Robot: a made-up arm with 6 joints. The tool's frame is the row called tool.
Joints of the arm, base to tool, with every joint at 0 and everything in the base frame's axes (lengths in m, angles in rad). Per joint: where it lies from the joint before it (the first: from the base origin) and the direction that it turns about. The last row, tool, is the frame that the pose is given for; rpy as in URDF.
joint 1: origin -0.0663 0.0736 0.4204 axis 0 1 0
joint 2: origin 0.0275 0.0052 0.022 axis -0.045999 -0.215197 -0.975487
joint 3: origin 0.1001 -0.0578 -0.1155 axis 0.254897 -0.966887 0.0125
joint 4: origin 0.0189 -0.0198 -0.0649 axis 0 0 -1
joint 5: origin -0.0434 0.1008 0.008 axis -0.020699 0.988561 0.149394
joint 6: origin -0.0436 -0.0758 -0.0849 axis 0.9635 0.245 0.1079
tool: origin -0.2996 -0.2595 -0.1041 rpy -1.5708 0 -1.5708
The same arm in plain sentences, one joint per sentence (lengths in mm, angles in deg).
The arm has six revolute joints in a row. What follows holds with every joint at zero, and every direction is one of the base frame's. The first joint is mounted 66.3 mm along -x and 73.6 mm along +y and 420.4 mm along +z from the base frame's origin and turns about +y. The second joint is mounted 27.5 mm along +x and 5.2 mm along +y and 22 mm along +z from the first joint and turns about the direction (-0.045999, -0.215197, -0.975487). The third joint is mounted 100.1 mm along +x and 57.8 mm along -y and 115.5 mm along -z from the second joint and turns about the direction (0.254897, -0.966887, 0.0125). The fourth joint is mounted 18.9 mm along +x and 19.8 mm along -y and 64.9 mm along -z from the third joint and turns about -z. The fifth joint is mounted 43.4 mm along -x and 100.8 mm along +y and 8 mm along +z from the fourth joint and turns about the direction (-0.020699, 0.988561, 0.149394). The sixth joint is mounted 43.6 mm along -x and 75.8 mm along -y and 84.9 mm along -z from the fifth joint and turns about the direction (0.9635, 0.245, 0.1079). The tool frame, which is the frame that the pose is given for, is mounted 299.6 mm along -x and 259.5 mm along -y and 104.1 mm along -z from the sixth joint; its axes are the base frame's turned by roll -90, pitch 0 and yaw -90 deg (as in URDF: about the fixed x, then y, then z).
